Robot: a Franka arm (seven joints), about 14 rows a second.
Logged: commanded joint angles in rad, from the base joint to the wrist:
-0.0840, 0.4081, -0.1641, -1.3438, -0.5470, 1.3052, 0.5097
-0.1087, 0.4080, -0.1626, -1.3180, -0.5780, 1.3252, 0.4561
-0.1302, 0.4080, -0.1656, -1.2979, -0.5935, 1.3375, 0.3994
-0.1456, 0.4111, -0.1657, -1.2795, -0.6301, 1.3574, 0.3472
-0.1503, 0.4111, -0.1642, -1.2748, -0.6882, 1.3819, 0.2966
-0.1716, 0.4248, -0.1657, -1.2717, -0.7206, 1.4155, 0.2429
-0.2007, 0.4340, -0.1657, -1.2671, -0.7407, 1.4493, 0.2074
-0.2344, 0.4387, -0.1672, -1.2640, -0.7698, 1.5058, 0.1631
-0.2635, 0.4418, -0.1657, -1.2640, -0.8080, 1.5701, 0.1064
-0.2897, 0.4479, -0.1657, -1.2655, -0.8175, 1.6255, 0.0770
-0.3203, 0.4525, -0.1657, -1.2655, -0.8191, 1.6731, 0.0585
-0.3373, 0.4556, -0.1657, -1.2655, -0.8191, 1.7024, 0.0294
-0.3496, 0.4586, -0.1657, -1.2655, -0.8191, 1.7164, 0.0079
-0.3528, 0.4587, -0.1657, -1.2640, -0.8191, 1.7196, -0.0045
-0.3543, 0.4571, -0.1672, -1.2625, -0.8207, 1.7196, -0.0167
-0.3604, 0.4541, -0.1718, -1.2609, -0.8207, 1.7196, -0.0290
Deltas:
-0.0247, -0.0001, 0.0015, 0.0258, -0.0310, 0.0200, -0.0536
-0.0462, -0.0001, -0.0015, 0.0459, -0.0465, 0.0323, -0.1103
-0.0616, 0.0030, -0.0016, 0.0643, -0.0831, 0.0522, -0.1625
-0.0663, 0.0030, -0.0001, 0.0690, -0.1412, 0.0767, -0.2131
-0.0876, 0.0167, -0.0016, 0.0721, -0.1736, 0.1103, -0.2668
-0.1167, 0.0259, -0.0016, 0.0767, -0.1937, 0.1441, -0.3023
-0.1504, 0.0306, -0.0031, 0.0798, -0.2228, 0.2006, -0.3466
-0.1795, 0.0337, -0.0016, 0.0798, -0.2610, 0.2649, -0.4033
-0.2057, 0.0398, -0.0016, 0.0783, -0.2705, 0.3203, -0.4327
-0.2363, 0.0444, -0.0016, 0.0783, -0.2721, 0.3679, -0.4512
-0.2533, 0.0475, -0.0016, 0.0783, -0.2721, 0.3972, -0.4803
-0.2656, 0.0505, -0.0016, 0.0783, -0.2721, 0.4112, -0.5018
-0.2688, 0.0506, -0.0016, 0.0798, -0.2721, 0.4144, -0.5142
-0.2703, 0.0490, -0.0031, 0.0813, -0.2737, 0.4144, -0.5264
-0.2764, 0.0460, -0.0077, 0.0829, -0.2737, 0.4144, -0.5387

